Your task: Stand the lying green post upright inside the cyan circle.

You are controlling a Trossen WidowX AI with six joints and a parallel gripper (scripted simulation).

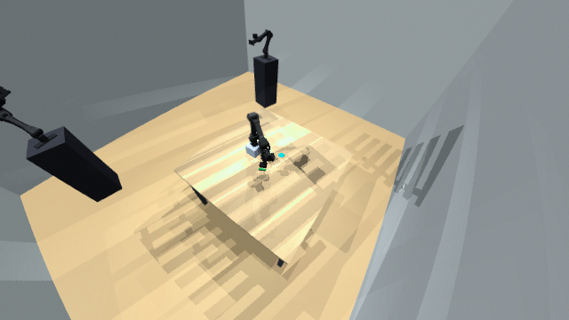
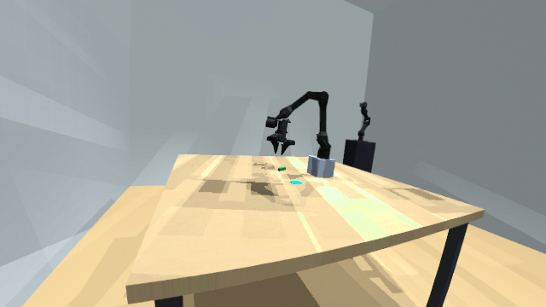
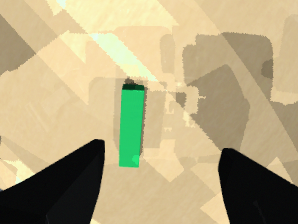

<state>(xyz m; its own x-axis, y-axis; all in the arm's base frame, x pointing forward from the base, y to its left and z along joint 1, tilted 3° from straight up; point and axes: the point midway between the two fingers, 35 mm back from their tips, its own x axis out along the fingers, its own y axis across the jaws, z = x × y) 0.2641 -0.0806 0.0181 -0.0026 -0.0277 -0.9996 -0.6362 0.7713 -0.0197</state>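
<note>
Now: gripper tip 10 cm above the green post, 3 cm past it and 1 cm to the left of it. Round my gripper tip: cyan circle (25 cm to the left, 10 cm below, 5 cm behind).
</note>
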